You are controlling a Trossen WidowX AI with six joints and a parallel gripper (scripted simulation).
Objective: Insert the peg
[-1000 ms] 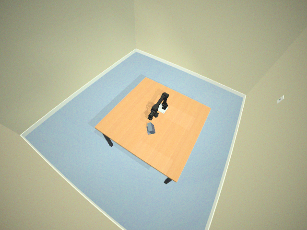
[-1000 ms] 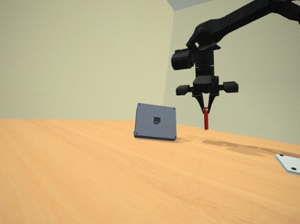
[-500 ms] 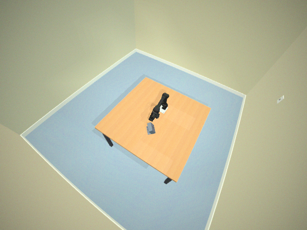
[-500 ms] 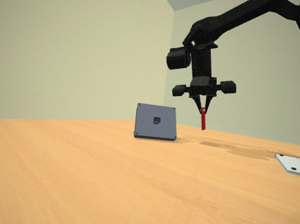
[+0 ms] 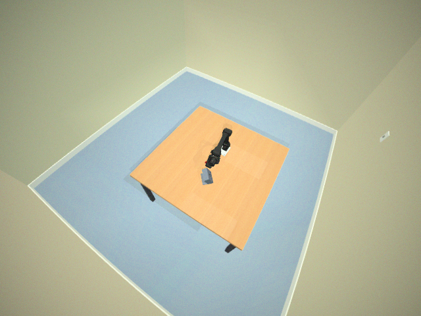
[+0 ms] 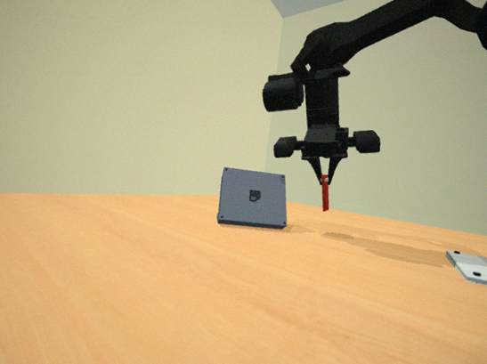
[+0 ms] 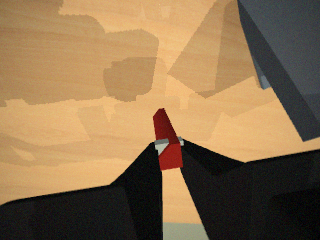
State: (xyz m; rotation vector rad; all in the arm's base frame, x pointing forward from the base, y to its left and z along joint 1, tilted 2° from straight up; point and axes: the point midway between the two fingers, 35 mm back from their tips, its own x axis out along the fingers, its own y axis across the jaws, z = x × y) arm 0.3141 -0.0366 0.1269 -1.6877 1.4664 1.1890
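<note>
Right now my gripper tip is 12 cm short of the grey sloped panel, 8 cm to the right of it and 5 cm above it. Round my gripper tip: red square peg: right at my gripper tip.
</note>
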